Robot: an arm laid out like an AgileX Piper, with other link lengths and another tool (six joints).
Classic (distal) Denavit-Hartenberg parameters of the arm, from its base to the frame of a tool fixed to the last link. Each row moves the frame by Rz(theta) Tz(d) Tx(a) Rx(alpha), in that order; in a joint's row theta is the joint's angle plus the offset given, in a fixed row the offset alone. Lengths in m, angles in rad.
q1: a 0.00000, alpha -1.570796, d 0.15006, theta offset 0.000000
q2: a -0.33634, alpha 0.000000, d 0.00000, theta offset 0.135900
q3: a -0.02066, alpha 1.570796, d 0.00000, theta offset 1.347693
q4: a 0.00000, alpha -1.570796, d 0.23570, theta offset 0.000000
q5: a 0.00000, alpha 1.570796, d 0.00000, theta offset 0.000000
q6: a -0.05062, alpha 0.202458, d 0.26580, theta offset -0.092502
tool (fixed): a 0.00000, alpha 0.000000, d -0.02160, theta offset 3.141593
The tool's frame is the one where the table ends.
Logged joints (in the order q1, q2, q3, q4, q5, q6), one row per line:
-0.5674, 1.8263, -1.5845, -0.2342, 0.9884, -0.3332
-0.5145, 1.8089, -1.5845, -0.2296, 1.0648, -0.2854
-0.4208, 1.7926, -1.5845, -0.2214, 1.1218, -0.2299
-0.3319, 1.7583, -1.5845, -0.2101, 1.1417, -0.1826
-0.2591, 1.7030, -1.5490, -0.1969, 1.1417, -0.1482
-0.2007, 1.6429, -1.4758, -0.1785, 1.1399, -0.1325
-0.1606, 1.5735, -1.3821, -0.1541, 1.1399, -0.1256
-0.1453, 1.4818, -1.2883, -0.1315, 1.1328, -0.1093
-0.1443, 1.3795, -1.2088, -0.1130, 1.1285, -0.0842
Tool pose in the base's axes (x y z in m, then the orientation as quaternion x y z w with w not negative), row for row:
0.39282, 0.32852, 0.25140, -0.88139, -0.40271, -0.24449, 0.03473
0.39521, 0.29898, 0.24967, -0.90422, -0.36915, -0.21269, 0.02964
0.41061, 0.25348, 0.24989, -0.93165, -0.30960, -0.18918, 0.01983
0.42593, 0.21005, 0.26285, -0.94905, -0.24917, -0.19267, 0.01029
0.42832, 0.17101, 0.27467, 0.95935, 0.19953, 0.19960, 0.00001
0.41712, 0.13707, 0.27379, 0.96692, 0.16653, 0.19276, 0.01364
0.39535, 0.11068, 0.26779, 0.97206, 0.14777, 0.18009, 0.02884
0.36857, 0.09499, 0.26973, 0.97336, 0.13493, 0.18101, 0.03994
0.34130, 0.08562, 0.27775, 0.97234, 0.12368, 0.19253, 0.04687
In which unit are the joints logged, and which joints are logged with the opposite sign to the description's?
The joints are logged in radians. Opposite sign: q1, q4.
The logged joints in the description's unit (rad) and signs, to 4 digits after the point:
0.5674, 1.8263, -1.5845, 0.2342, 0.9884, -0.3332
0.5145, 1.8089, -1.5845, 0.2296, 1.0648, -0.2854
0.4208, 1.7926, -1.5845, 0.2214, 1.1218, -0.2299
0.3319, 1.7583, -1.5845, 0.2101, 1.1417, -0.1826
0.2591, 1.7030, -1.5490, 0.1969, 1.1417, -0.1482
0.2007, 1.6429, -1.4758, 0.1785, 1.1399, -0.1325
0.1606, 1.5735, -1.3821, 0.1541, 1.1399, -0.1256
0.1453, 1.4818, -1.2883, 0.1315, 1.1328, -0.1093
0.1443, 1.3795, -1.2088, 0.1130, 1.1285, -0.0842

